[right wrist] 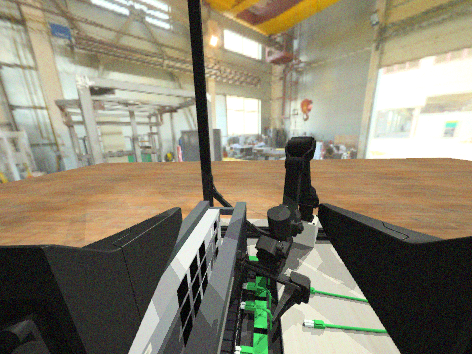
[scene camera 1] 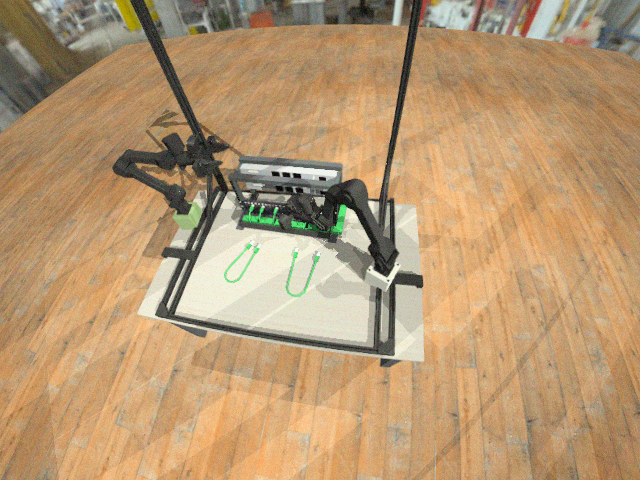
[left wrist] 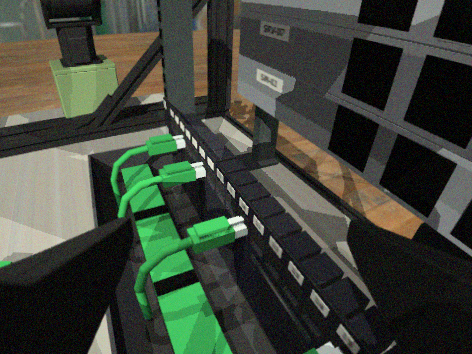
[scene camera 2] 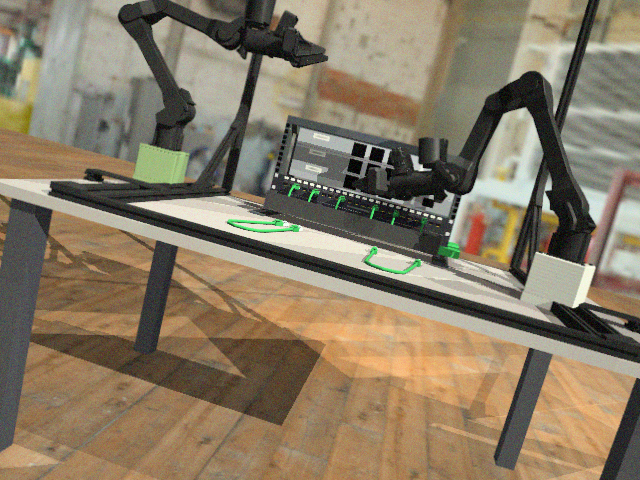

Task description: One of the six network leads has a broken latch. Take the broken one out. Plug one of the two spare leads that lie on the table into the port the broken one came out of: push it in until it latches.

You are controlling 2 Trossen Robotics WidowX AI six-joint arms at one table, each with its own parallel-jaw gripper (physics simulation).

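Frame: origin at the left arm's base, x left, y back, z up, level; centimetres.
Seen in the pictures: left gripper, between the fingertips: (right wrist: 250, 310) (scene camera 1: 282, 206) (left wrist: 242, 229) (scene camera 2: 362, 186); right gripper, between the fingertips: (right wrist: 249, 211) (scene camera 1: 226, 154) (scene camera 2: 326, 55); left arm's base, origin of its link: (right wrist: 305, 217) (scene camera 1: 383, 267) (scene camera 2: 565, 259); right arm's base, origin of its link: (scene camera 1: 184, 209) (left wrist: 80, 61) (scene camera 2: 165, 148).
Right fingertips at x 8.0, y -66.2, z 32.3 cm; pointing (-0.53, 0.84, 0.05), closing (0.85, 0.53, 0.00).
Note:
Offsets run from my right fingertips to a thing's top centre. "pt": to the spot under its first point.
Six green leads show plugged along the panel in scene camera 2, among them the leads at the left (scene camera 2: 293, 189), third from left (scene camera 2: 340, 201) (left wrist: 212, 233) and right end {pt dx -12.2, dy +31.7, dz -34.0 cm} (scene camera 2: 423, 223). Which latch is broken cannot be told. Two U-shaped spare leads lie on the table: the left one {pt dx +29.5, dy +15.0, dz -41.9 cm} (scene camera 1: 233, 281) (scene camera 2: 248, 228) and the right one {pt dx +18.3, dy +41.8, dz -41.9 cm} (scene camera 1: 296, 295) (scene camera 2: 390, 270). My left gripper (scene camera 2: 364, 181) (left wrist: 242, 229) is open and low at the panel, its fingers spread either side of the third lead's plug in the left wrist view. My right gripper (scene camera 2: 325, 57) (right wrist: 249, 211) is open and empty, high left of the rack.
A grey rack {dx -13.0, dy +12.7, dz -16.2 cm} (scene camera 1: 289, 160) (scene camera 2: 330, 125) with switch units stands over the back of the panel. A green strip (left wrist: 182, 315) runs under the plugs. A green block (scene camera 2: 449, 251) sits at the panel's right end. Black frame posts (scene camera 1: 170, 72) (scene camera 1: 403, 93) rise at both sides.

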